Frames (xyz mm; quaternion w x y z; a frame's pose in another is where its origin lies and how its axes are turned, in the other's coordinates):
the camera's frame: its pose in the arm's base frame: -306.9 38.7 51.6 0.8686 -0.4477 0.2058 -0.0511
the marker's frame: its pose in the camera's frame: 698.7 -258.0 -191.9 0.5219 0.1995 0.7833 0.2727
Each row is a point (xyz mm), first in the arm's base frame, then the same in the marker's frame.
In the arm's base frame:
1: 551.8 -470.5 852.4
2: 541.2 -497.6 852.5
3: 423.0 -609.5 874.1
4: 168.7 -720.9 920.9
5: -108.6 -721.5 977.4
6: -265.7 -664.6 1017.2
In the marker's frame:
1: -847.3 -233.2 -366.7
2: -837.9 -260.7 -364.6
3: -763.8 -395.9 -420.8
4: -614.7 -566.5 -588.0
5: -465.7 -641.6 -816.5
6: -391.5 -633.1 -971.2

